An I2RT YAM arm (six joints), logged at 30 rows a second.
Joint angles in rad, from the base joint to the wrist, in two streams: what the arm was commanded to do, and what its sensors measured. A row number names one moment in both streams.
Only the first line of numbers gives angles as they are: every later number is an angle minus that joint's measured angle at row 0.
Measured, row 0: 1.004, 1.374, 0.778, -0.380, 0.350, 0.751
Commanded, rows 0 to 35: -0.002, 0.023, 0.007, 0.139, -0.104, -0.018; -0.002, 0.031, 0.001, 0.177, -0.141, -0.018; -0.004, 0.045, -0.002, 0.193, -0.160, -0.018; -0.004, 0.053, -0.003, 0.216, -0.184, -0.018; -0.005, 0.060, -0.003, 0.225, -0.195, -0.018; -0.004, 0.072, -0.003, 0.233, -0.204, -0.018; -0.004, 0.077, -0.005, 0.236, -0.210, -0.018; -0.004, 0.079, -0.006, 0.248, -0.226, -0.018; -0.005, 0.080, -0.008, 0.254, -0.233, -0.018; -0.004, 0.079, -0.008, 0.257, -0.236, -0.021; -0.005, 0.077, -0.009, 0.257, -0.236, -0.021; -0.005, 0.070, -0.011, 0.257, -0.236, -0.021; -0.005, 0.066, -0.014, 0.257, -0.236, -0.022; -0.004, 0.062, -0.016, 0.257, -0.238, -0.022; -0.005, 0.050, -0.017, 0.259, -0.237, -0.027; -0.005, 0.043, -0.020, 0.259, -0.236, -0.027; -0.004, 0.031, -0.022, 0.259, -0.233, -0.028; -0.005, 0.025, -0.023, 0.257, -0.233, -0.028; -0.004, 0.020, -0.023, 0.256, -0.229, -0.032; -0.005, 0.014, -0.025, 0.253, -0.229, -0.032; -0.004, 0.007, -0.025, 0.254, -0.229, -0.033; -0.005, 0.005, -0.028, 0.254, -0.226, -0.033; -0.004, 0.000, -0.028, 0.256, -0.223, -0.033; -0.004, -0.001, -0.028, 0.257, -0.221, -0.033; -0.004, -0.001, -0.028, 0.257, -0.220, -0.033; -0.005, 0.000, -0.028, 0.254, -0.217, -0.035; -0.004, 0.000, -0.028, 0.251, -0.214, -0.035; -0.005, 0.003, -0.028, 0.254, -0.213, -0.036; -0.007, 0.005, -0.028, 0.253, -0.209, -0.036; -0.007, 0.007, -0.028, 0.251, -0.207, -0.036; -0.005, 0.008, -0.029, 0.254, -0.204, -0.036; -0.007, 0.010, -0.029, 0.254, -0.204, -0.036; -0.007, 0.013, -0.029, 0.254, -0.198, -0.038; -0.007, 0.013, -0.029, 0.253, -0.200, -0.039; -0.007, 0.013, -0.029, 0.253, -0.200, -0.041; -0.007, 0.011, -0.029, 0.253, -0.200, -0.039
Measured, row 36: -0.003, 0.030, -0.030, 0.216, -0.217, -0.024
